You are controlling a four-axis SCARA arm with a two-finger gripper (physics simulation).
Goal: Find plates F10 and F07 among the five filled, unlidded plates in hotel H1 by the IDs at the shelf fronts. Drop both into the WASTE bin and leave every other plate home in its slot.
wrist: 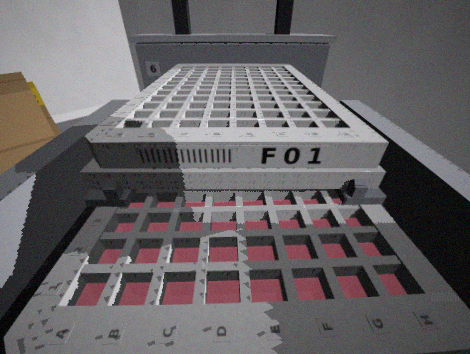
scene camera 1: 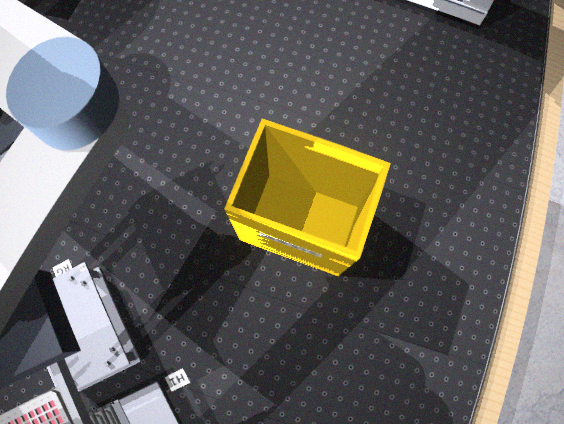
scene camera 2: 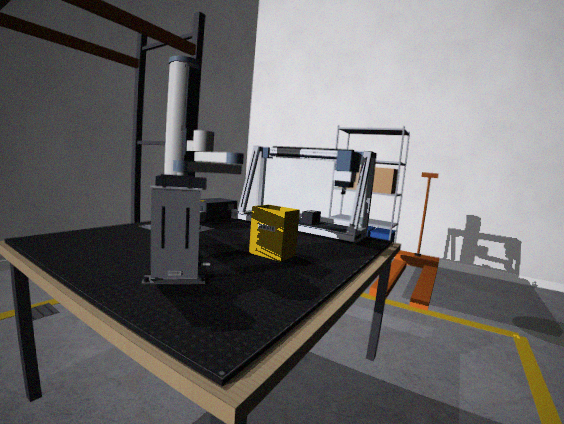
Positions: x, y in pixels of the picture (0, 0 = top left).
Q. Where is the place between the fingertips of my gripper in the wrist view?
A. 235, 119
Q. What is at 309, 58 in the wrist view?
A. A grey tower.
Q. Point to a grey tower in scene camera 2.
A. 173, 257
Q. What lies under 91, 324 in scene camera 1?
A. An RG stand.
